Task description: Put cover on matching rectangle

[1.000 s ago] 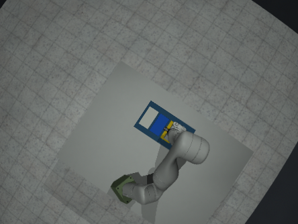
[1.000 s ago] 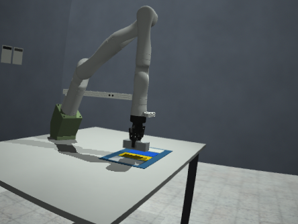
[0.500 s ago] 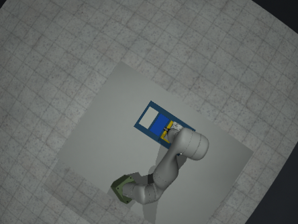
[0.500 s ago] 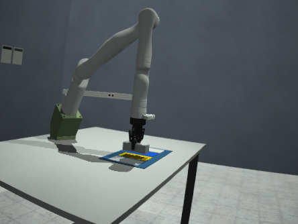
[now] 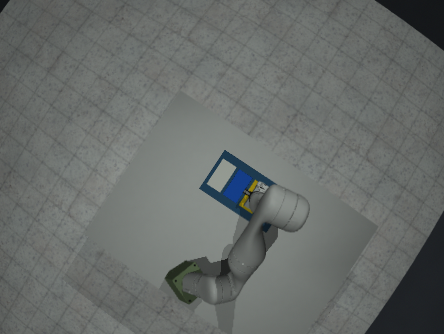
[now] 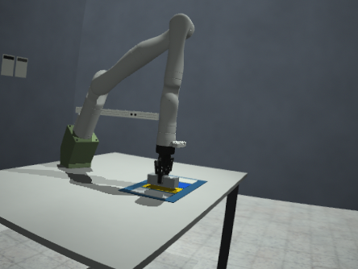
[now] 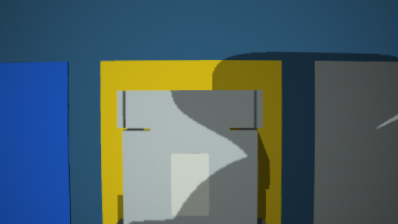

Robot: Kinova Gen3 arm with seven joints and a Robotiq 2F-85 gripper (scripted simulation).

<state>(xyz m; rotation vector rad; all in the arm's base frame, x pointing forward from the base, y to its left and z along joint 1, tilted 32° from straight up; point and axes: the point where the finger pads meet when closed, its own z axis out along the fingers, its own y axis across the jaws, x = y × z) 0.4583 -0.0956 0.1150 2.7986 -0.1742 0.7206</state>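
Now: hand 1 cm above the cover. The rest, counted from my hand: yellow rectangle (3 cm below); dark blue mat (5 cm ahead, 4 cm to the left, 4 cm below).
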